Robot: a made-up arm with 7 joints.
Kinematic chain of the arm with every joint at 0, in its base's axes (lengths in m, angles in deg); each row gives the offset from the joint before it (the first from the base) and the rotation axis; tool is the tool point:
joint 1: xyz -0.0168 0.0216 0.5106 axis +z
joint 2: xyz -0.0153 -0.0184 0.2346 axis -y
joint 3: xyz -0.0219 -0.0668 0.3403 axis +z
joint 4: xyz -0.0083 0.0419 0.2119 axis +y
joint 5: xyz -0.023 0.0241 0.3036 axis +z
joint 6: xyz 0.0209 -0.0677 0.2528 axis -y
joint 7: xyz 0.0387 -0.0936 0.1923 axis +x
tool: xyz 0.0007 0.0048 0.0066
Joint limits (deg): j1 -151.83..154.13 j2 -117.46..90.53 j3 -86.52..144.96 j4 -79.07..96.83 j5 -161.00..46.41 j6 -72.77..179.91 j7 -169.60..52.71
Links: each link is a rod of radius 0.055 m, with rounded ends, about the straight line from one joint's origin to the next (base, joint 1, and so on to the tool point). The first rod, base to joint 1, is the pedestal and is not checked.
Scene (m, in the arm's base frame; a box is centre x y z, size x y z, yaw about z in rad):
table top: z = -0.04
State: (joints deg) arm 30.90 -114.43 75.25 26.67 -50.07 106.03 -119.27
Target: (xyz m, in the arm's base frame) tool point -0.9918 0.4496 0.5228
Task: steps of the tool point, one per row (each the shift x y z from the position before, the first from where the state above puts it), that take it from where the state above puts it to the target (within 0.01 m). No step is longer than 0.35 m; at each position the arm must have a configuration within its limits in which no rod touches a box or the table.
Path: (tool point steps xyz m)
1: -0.1718 0.2461 0.0136
2: -0.2357 0.1889 0.0154
3: -0.2805 0.1152 0.0174
4: -0.3024 0.0313 0.0191
5: -0.2988 -0.0559 0.0205
6: -0.2699 -0.1382 0.0216
7: -0.2183 -0.2085 0.0229
8: -0.1485 -0.2603 0.0235

